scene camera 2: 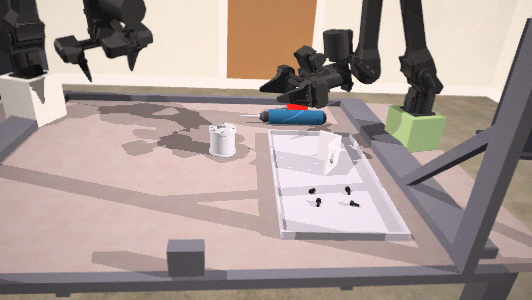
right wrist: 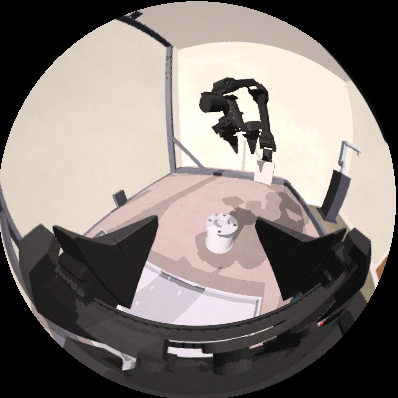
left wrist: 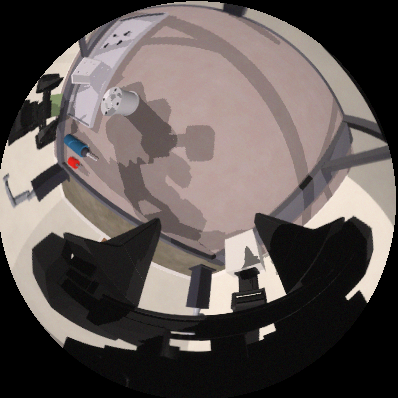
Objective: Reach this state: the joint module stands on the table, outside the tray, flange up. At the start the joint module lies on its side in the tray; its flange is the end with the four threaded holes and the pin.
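Seen in the pictures: left gripper, between the fingertips: (scene camera 2: 111, 75) (right wrist: 243, 153) (left wrist: 208, 220); right gripper, between the fingertips: (scene camera 2: 268, 94) (right wrist: 208, 221); left arm's base, origin of its link: (scene camera 2: 28, 74) (right wrist: 266, 160) (left wrist: 247, 272); right arm's base, origin of its link: (scene camera 2: 417, 111).
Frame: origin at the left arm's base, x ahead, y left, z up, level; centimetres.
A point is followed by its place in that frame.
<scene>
The white joint module (scene camera 2: 222, 142) {x 53.8, y -1.7, z -8.1 cm} (left wrist: 121, 102) {x 49.8, y -0.5, z -6.2 cm} (right wrist: 220, 237) {x 55.1, y 2.3, z -7.1 cm} stands upright on the table (scene camera 2: 125, 200) {x 43.8, y -24.9, z -11.8 cm}, outside the tray and a little to the left of it in scene camera 2. Its flange with the dark holes faces up. The tray (scene camera 2: 345, 236) {x 84.0, y -21.9, z -11.0 cm} lies to the right in scene camera 2. My right gripper (scene camera 2: 270, 94) {x 62.1, y 4.3, z 2.6 cm} (right wrist: 208, 221) {x 62.1, y 4.3, z 2.6 cm} is open and empty, raised above the table, behind and to the right of the module in scene camera 2, apart from it. My left gripper (scene camera 2: 111, 75) {x 28.4, y -4.6, z 4.6 cm} (left wrist: 208, 220) {x 28.4, y -4.6, z 4.6 cm} is open and empty, high at the back left, well away from the module.
A white bracket (scene camera 2: 328, 152) {x 77.7, y -2.2, z -5.7 cm} (left wrist: 87, 70) stands in the tray with several black screws (scene camera 2: 318, 201) {x 78.1, y -13.6, z -10.7 cm}. A blue screwdriver (scene camera 2: 296, 117) {x 65.7, y 23.0, z -9.1 cm} (left wrist: 76, 145) {x 61.3, y 21.8, z -8.3 cm} and a red object (scene camera 2: 297, 107) {x 64.1, y 31.9, z -9.4 cm} (left wrist: 73, 162) {x 61.9, y 31.2, z -9.1 cm} lie behind the tray in scene camera 2. Grey frame beams edge the table.
</scene>
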